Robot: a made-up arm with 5 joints. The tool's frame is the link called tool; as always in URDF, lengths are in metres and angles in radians.
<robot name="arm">
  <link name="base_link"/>
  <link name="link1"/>
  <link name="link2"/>
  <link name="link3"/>
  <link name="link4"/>
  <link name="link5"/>
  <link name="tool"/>
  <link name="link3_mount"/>
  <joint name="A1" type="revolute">
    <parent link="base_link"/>
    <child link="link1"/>
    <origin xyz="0 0 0.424"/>
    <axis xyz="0 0 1"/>
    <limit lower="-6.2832" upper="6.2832"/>
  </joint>
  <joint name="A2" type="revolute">
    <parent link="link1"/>
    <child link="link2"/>
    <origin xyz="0 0 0" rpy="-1.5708 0 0"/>
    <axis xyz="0 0 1"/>
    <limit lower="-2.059" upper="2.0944"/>
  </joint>
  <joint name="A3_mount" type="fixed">
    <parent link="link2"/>
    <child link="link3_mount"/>
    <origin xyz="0.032 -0.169 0"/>
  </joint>
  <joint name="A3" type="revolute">
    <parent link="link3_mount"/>
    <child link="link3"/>
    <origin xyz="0.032 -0.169 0"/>
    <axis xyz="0 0 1"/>
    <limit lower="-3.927" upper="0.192"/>
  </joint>
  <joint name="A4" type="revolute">
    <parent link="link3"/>
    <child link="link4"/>
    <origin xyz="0.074 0.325 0"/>
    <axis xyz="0 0 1"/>
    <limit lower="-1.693" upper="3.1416"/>
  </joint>
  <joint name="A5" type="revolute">
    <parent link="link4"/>
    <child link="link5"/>
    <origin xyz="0.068 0.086 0" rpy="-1.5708 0 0"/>
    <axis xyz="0 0 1"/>
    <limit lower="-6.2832" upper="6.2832"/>
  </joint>
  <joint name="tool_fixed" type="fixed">
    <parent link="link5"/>
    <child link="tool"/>
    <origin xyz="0 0 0"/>
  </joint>
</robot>
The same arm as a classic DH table. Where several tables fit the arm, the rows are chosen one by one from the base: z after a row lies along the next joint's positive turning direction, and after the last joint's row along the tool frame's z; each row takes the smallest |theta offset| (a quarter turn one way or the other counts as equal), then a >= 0, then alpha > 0; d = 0 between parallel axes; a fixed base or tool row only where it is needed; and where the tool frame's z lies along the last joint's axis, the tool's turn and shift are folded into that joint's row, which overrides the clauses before.
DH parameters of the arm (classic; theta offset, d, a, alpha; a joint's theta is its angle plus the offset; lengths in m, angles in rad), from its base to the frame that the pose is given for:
A1: 0 0.424 0 -1.5708
A2: -1.3837 0 0.344 0
A3: -0.411 0 -0.3333 0
A4: -1.3469 0 -0.068 1.5708
A5: 3.1416 0.086 0 0
Joint limits (rad, base to tool): -6.2832..6.2832 -2.059..2.0944 -3.927..0.192 -1.693..3.1416 -6.2832..6.2832

